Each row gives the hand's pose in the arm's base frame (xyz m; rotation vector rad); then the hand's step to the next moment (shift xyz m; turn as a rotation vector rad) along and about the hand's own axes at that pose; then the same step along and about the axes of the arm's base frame.
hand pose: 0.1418 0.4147 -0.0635 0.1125 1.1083 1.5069
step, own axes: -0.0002 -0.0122 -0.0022 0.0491 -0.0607 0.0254
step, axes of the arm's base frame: 0.0075 -0.0033 -0.0093 0.0453 0.0447 -0.0519
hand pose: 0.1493 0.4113 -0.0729 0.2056 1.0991 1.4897
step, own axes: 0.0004 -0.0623 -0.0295 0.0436 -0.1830 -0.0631
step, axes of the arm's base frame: 0.0224 -0.0245 -0.0604 0.0701 -0.0240 -0.1841
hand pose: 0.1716 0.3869 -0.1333 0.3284 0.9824 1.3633
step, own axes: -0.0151 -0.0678 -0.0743 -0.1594 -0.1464 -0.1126
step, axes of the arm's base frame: -0.0087 -0.0543 -0.0855 0.0292 -0.2173 -0.1069
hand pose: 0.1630 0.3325 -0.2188 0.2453 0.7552 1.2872
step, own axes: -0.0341 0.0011 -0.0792 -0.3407 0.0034 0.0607
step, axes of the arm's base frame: -0.0535 -0.0501 -0.0455 0.0072 -0.3000 0.1724
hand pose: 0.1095 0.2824 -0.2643 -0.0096 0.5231 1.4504
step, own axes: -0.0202 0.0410 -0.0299 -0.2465 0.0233 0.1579
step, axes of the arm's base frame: -0.0492 -0.0226 -0.0071 0.0236 -0.1781 0.2323
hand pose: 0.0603 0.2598 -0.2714 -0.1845 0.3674 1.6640
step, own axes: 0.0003 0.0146 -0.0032 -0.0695 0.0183 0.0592
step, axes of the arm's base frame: -0.0147 -0.0021 -0.0012 -0.0036 -0.0462 0.0808
